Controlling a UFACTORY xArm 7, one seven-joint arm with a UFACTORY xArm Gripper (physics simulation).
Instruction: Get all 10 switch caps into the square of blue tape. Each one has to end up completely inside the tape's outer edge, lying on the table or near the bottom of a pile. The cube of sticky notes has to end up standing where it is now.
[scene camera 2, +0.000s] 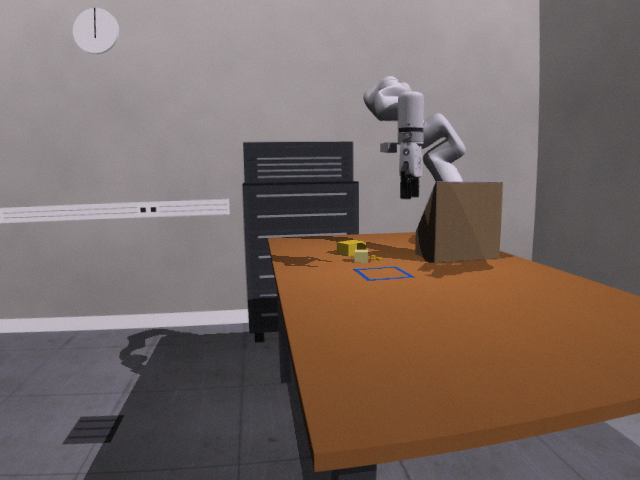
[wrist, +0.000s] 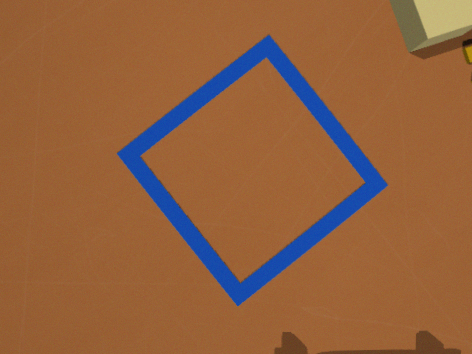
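Pixels of known places: gripper, between the fingertips: (scene camera 2: 409, 198); arm's base, origin of its link: (scene camera 2: 460, 204).
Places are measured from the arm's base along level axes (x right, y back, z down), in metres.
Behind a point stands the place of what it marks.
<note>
The square of blue tape (scene camera 2: 391, 279) @[x -0.293, y -0.319, z 0.196 m] (wrist: 189, 224) @[x -0.287, y -0.318, z 0.196 m] lies flat on the table, and no caps show inside it. The pale yellow cube of sticky notes (scene camera 2: 360, 256) @[x -0.066, y -0.382, z 0.174 m] (wrist: 447, 16) @[x -0.048, y -0.364, z 0.158 m] stands behind the square in the scene view and at the top right corner of the wrist view. Small yellow switch caps (scene camera 2: 375, 257) @[x 0.010, y -0.320, z 0.194 m] lie beside the cube; they are too small to count. Part of one yellow cap (wrist: 468, 53) @[x -0.028, y -0.333, z 0.191 m] shows at the wrist view's right edge. My gripper (scene camera 2: 409, 197) @[x -0.251, y -0.258, z -0.039 m] hangs high above the table. Its fingers are outside the wrist view, but their two shadows there stand apart, so it looks open.
A yellow box (scene camera 2: 348, 248) @[x 0.057, y -0.411, z 0.167 m] stands just behind the sticky notes. A large tan block (scene camera 2: 467, 222) @[x -0.079, y -0.004, z 0.058 m] stands to the right, in front of the arm's base. The table's left edge runs near the yellow box. A dark drawer cabinet (scene camera 2: 301, 204) stands behind the table.
</note>
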